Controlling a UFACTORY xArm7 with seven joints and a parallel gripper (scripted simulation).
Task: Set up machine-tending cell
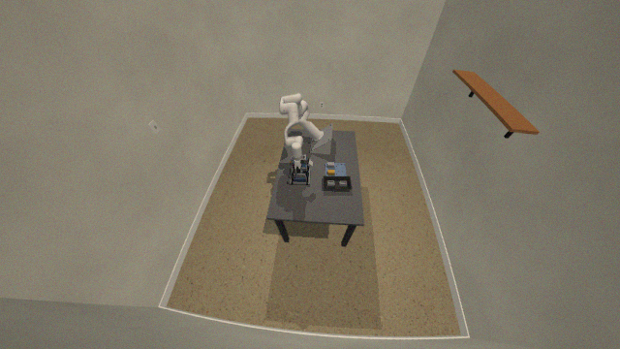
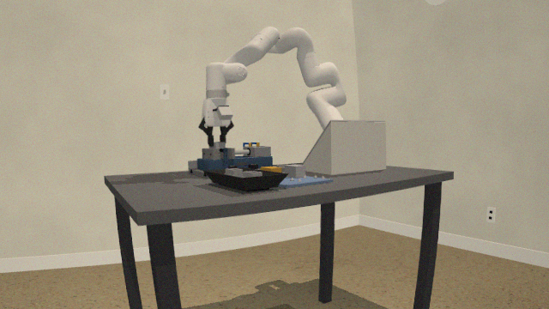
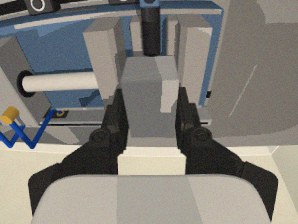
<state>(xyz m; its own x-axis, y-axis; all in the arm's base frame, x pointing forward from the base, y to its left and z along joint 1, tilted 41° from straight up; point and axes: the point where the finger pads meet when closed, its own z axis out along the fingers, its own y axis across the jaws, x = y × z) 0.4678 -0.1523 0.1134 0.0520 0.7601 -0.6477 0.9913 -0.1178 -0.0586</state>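
My hand is 20 mm above the grey aluminium blank. From my hand the other things lie so: brass blank 30 mm behind, 290 mm to the left, 100 mm below; then black work stop rod 50 mm to the left, 30 mm below; then blue vise 70 mm behind, 10 mm to the left, 80 mm below.
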